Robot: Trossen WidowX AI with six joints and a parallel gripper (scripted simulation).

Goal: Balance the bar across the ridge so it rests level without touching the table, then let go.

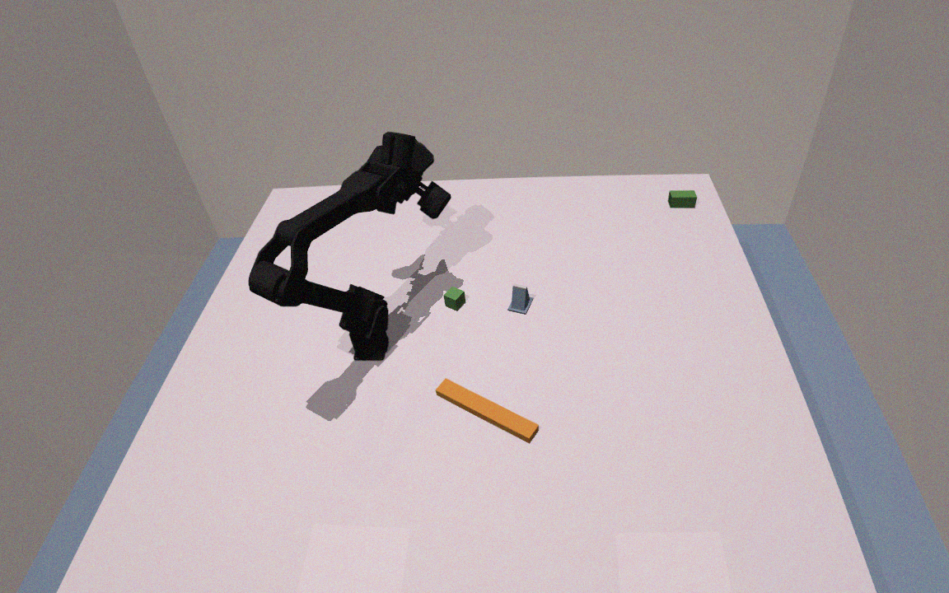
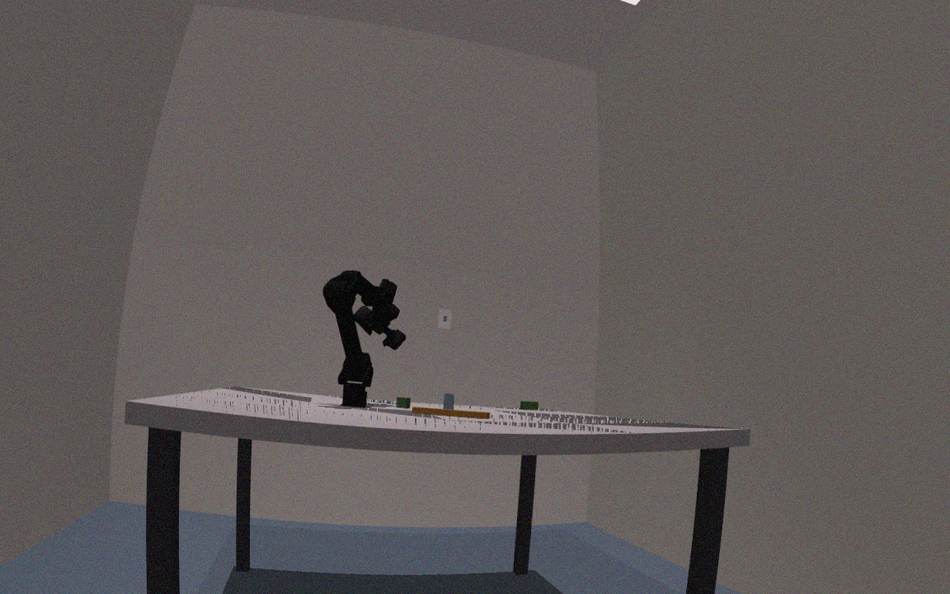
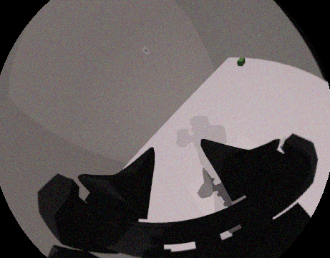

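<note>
Right now my gripper tip is 16 cm short of the orange bar, 47 cm to the left of it and 21 cm above it.
</note>
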